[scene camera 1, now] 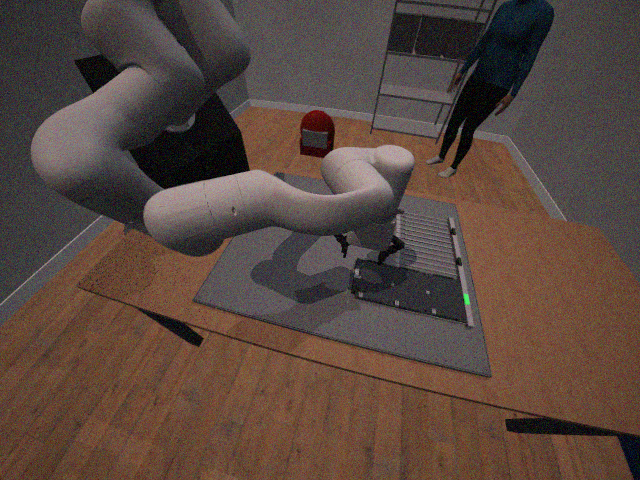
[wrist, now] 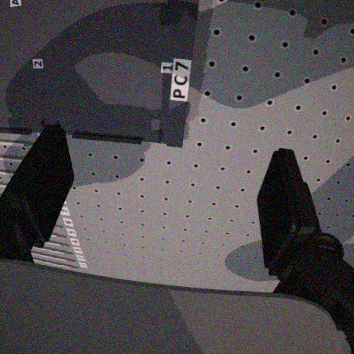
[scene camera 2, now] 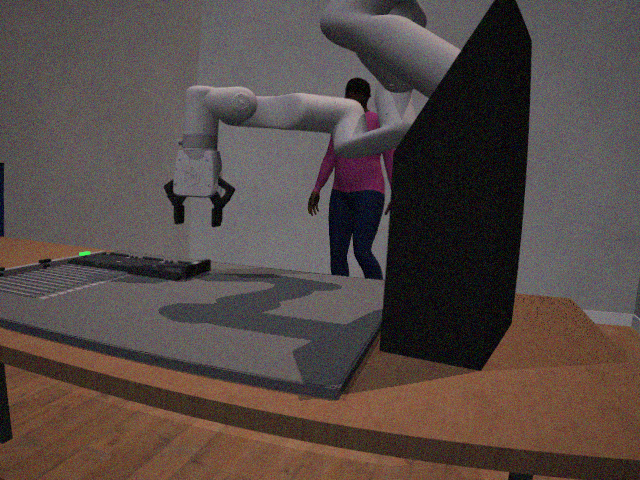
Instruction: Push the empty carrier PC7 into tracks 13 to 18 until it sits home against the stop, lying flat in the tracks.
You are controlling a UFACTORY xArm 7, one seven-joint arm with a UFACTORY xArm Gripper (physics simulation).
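Frame: origin at the arm's base, x ahead, y left, z up, level; centimetres.
Seen in the pictures: gripper, fingertip midpoint: [scene camera 1: 361, 257] [wrist: 165, 161] [scene camera 2: 197, 225]; arm's base at its link origin: [scene camera 2: 474, 93].
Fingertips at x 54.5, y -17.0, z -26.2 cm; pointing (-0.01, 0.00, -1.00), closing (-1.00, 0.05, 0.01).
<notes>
Pixels of each thing's middle, then the offset from my fingertips to it. "*": a spot on its surface instead. Level surfaces: height alone.
- light stop rail at a spot on its surface: [scene camera 1: 462, 281] * dx +32.3, dy +4.2, dz -9.6 cm
- green mark at a spot on its surface: [scene camera 2: 84, 253] [scene camera 1: 465, 297] * dx +31.7, dy -1.4, dz -9.2 cm
- PC7 label at a spot on its surface: [wrist: 180, 80] * dx -0.1, dy +0.2, dz -8.2 cm
- grey perforated mat at its surface level: dz -11.2 cm
- wooden table at its surface level: dz -12.5 cm
The dark, flat carrier PC7 [scene camera 1: 413, 286] [scene camera 2: 139, 264] [wrist: 125, 80] lies level over the tracks at one end of the row of light tracks [scene camera 1: 426, 242] [scene camera 2: 56, 279] [wrist: 55, 256]. In scene camera 1 its far end meets the light stop rail [scene camera 1: 462, 281], with no gap visible; a green mark [scene camera 1: 466, 299] [scene camera 2: 84, 253] shows on the rail there. The PC7 label [wrist: 180, 80] is on its near end strip. My gripper [scene camera 1: 363, 257] [scene camera 2: 197, 224] [wrist: 165, 161] is wide open and empty, well above the near end of the carrier. The tracks under the carrier are hidden.
The grey perforated mat [scene camera 1: 413, 341] [scene camera 2: 232, 351] lies on the wooden table [scene camera 1: 558, 310] [scene camera 2: 542, 403]. A tall black block [scene camera 2: 454, 206] stands beside the mat. One person [scene camera 1: 519, 46] stands near a shelf rack [scene camera 1: 416, 94], another person [scene camera 2: 356, 165] behind the table.
</notes>
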